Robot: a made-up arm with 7 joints.
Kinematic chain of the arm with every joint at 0, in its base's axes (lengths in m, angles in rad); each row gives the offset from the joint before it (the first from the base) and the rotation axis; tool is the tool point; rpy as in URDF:
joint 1: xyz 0 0 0.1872 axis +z
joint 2: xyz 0 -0.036 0.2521 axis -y
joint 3: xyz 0 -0.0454 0.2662 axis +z
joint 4: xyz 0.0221 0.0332 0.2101 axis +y
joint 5: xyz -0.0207 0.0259 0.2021 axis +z
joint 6: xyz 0 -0.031 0.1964 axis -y
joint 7: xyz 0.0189 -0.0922 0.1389 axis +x
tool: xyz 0 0 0 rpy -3.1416 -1.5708 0
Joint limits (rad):
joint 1: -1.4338..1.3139
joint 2: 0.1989..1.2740
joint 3: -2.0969..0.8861
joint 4: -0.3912..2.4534
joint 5: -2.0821..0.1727
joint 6: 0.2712..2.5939
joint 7: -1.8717..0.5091
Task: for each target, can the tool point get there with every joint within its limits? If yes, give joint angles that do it. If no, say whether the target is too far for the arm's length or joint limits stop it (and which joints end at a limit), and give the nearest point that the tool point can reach.
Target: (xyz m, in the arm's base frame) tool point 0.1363 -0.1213 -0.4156
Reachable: no: joint limits stop it (at a limit: joint 2, joint 3, joint 4, joint 5, joint 6) | nearest point 0.2994 -0.2665 0.2251 | short by 0.677 m
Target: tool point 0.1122 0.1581 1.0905
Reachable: yes | joints -0.8369 0.4849 0.2579 1.5463 -1.8341 2.4161 -1.2814
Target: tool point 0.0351 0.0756 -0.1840
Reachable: no: joint limits stop it (at a limit: joint 1, joint 2, joint 3, joint 4, joint 5, joint 6) | nearest point 0.3267 -0.2323 0.2251 | short by 0.589 m
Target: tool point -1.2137 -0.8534 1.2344
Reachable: no: too far | nearest point -0.7575 -0.5326 0.9355 | short by 0.633 m
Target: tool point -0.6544 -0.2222 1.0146
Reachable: yes | joints 0.3581 0.7513 -0.4208 0.0999 -0.6610 1.7168 -0.2121
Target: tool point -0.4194 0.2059 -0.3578
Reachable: no: joint limits stop it (at a limit: joint 1, joint 2, joint 3, joint 5) | nearest point -0.4723 0.1892 0.2110 | short by 0.572 m
